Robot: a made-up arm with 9 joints. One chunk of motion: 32 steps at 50 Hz.
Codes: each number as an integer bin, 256 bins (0 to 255) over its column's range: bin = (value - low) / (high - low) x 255, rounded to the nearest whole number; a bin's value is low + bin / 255 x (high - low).
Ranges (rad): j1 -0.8..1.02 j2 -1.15..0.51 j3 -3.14..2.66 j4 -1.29..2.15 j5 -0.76..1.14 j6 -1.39..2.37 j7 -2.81..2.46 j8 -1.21..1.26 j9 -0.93..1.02
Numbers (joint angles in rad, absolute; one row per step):
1: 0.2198 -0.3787 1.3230 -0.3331 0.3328 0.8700 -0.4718 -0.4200 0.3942
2: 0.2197 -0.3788 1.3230 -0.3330 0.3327 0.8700 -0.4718 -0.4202 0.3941
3: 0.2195 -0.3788 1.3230 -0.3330 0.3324 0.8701 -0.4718 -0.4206 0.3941
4: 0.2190 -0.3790 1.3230 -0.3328 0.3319 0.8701 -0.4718 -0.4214 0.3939
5: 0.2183 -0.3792 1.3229 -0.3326 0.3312 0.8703 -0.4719 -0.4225 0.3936
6: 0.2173 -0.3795 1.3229 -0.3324 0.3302 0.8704 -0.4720 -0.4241 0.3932
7: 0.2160 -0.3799 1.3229 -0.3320 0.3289 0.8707 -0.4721 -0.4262 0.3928
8: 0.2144 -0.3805 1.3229 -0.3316 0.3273 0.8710 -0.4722 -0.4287 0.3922
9: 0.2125 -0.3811 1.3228 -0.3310 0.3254 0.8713 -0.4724 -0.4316 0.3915
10: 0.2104 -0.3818 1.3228 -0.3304 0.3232 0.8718 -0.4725 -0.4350 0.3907
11: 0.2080 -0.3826 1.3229 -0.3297 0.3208 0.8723 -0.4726 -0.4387 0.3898
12: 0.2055 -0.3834 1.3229 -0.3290 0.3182 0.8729 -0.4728 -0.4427 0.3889
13: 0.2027 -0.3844 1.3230 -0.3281 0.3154 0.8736 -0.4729 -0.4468 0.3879
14: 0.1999 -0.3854 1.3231 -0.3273 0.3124 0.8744 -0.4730 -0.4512 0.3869
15: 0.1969 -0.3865 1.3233 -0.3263 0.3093 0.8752 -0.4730 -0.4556 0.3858
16: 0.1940 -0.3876 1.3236 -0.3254 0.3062 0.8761 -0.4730 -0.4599 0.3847
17: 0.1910 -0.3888 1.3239 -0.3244 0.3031 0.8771 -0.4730 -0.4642 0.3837
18: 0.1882 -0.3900 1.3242 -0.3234 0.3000 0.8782 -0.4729 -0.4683 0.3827
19: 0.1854 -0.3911 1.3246 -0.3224 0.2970 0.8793 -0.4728 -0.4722 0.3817
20: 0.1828 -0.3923 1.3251 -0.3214 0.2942 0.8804 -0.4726 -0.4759 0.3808
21: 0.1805 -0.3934 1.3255 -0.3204 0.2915 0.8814 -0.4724 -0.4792 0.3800
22: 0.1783 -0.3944 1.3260 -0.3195 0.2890 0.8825 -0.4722 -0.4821 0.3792
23: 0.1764 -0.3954 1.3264 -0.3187 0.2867 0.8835 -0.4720 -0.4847 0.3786
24: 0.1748 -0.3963 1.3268 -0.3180 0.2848 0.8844 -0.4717 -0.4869 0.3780
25: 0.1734 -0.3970 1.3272 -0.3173 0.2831 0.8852 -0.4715 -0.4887 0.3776
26: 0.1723 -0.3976 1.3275 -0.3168 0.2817 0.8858 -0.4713 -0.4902 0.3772
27: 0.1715 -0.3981 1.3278 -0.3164 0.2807 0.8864 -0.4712 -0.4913 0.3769
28: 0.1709 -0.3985 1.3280 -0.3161 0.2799 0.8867 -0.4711 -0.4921 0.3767
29: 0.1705 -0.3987 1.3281 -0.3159 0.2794 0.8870 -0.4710 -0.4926 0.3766
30: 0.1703 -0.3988 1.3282 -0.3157 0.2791 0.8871 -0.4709 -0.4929 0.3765
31: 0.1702 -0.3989 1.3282 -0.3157 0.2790 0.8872 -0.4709 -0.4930 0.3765
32: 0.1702 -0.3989 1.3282 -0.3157 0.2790 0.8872 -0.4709 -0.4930 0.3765
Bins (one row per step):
1: 143 118 196 71 147 153 113 82 173
2: 143 118 196 71 147 153 113 82 173
3: 143 118 196 71 147 153 113 81 173
4: 143 118 196 71 147 153 113 81 173
5: 143 118 196 71 146 153 113 81 173
6: 143 118 196 71 146 153 113 81 173
7: 142 118 196 71 146 153 113 81 173
8: 142 118 196 71 146 153 113 81 173
9: 142 118 196 71 146 153 113 80 173
10: 142 118 196 71 145 153 113 80 173
11: 141 118 196 71 145 153 113 80 173
12: 141 118 196 71 145 153 113 79 172
13: 140 118 196 71 144 154 113 79 172
14: 140 117 196 71 144 154 113 78 172
15: 140 117 196 71 144 154 113 78 172
16: 139 117 196 72 143 154 113 77 172
17: 139 117 196 72 143 154 113 77 172
18: 138 117 196 72 142 154 113 77 172
19: 138 117 196 72 142 154 113 76 172
20: 138 116 196 72 141 154 113 76 171
21: 137 116 196 72 141 154 113 75 171
22: 137 116 196 72 141 154 113 75 171
23: 137 116 196 72 140 154 113 75 171
24: 137 116 196 72 140 154 113 75 171
25: 136 116 196 72 140 154 113 74 171
26: 136 116 196 72 140 154 113 74 171
27: 136 116 196 72 140 154 113 74 171
28: 136 115 196 72 140 154 113 74 171
29: 136 115 196 72 139 154 113 74 171
30: 136 115 196 72 139 154 113 74 171
31: 136 115 196 72 139 154 113 74 171
32: 136 115 196 72 139 154 113 74 171

